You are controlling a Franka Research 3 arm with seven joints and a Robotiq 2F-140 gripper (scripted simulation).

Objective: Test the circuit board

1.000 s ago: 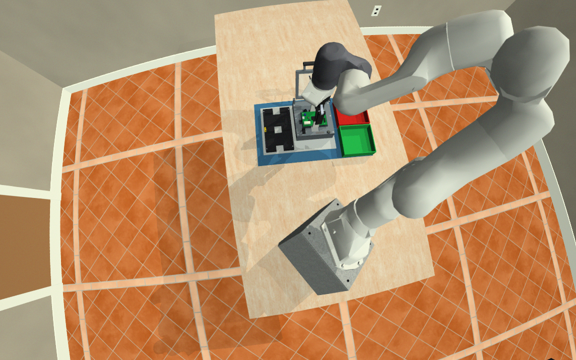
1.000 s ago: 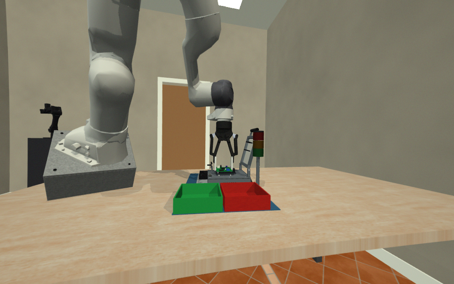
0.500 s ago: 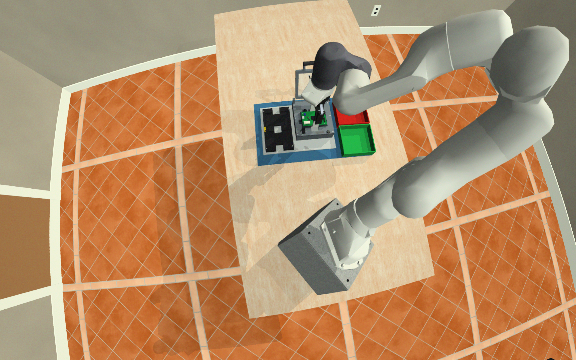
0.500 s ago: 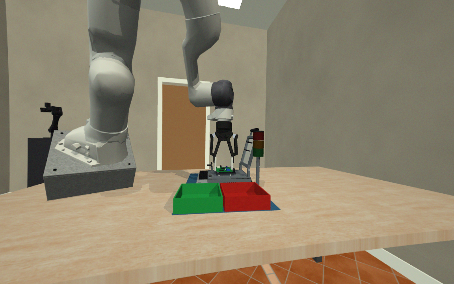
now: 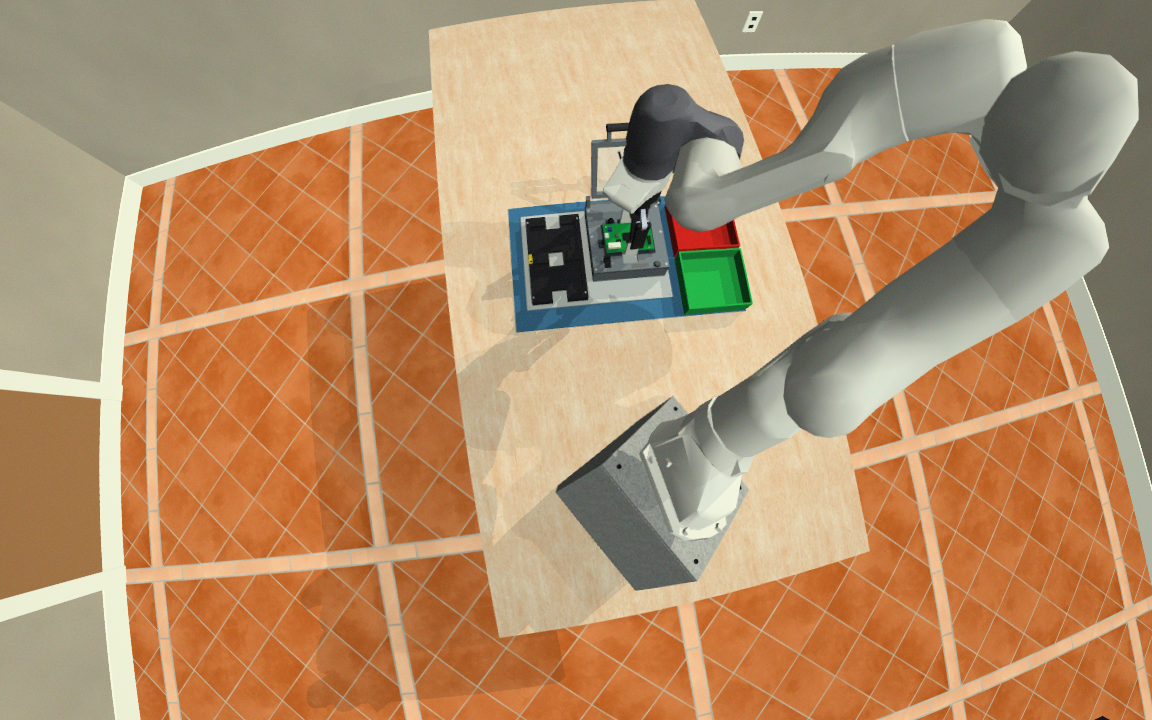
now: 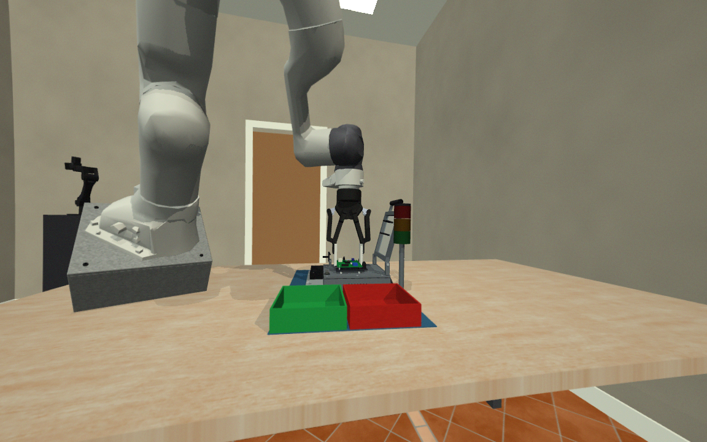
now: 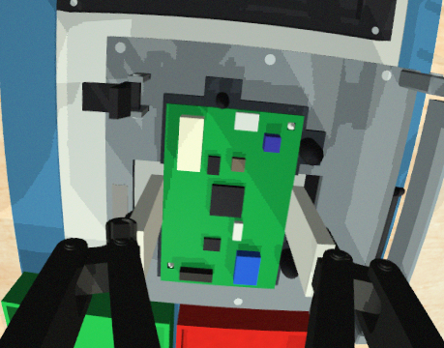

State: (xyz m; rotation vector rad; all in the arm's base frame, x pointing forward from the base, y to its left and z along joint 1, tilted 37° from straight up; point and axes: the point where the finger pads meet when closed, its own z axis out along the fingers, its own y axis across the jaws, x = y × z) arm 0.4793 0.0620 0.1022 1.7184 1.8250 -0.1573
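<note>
Now: the green circuit board 2 cm below my hand. Round my hand: latch hook: 6 cm behind, 6 cm to the left, 1 cm below; tester plate: 1 cm ahead, 1 cm to the left, 3 cm below; tester lid: 12 cm ahead, 1 cm to the right, 8 cm above.
</note>
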